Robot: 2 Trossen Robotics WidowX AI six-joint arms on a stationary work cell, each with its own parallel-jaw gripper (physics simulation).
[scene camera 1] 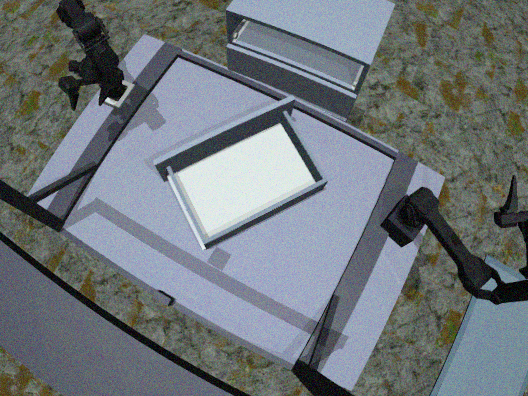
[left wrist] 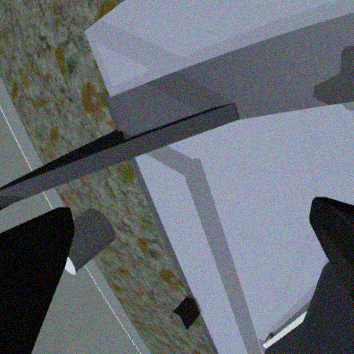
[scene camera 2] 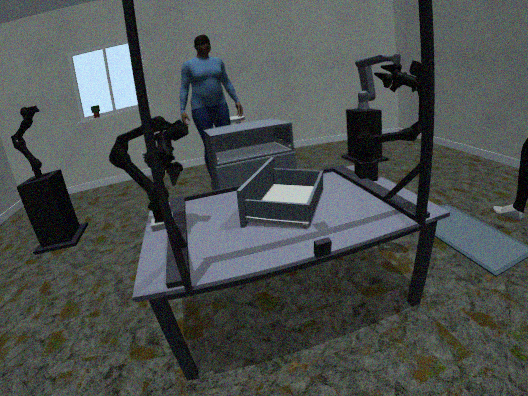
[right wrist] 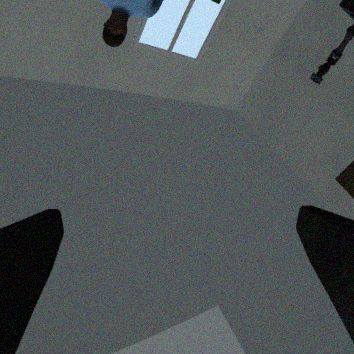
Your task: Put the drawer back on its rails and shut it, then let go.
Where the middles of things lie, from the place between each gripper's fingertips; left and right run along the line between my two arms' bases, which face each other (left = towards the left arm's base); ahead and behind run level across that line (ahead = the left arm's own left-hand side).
Right now my left hand is 80 mm short of the grey drawer (scene camera 1: 228, 180), 470 mm to the left of it and 160 mm above it. The rest, counted from my left hand: cabinet (scene camera 1: 331, 47) 590 mm ahead, 450 mm to the right, 160 mm below.
Right now my right hand is 100 mm past the grey drawer, 610 mm to the right of it and 490 mm above it. The rest, counted from my right hand: cabinet (400 mm ahead, 630 mm to the left, 490 mm below).
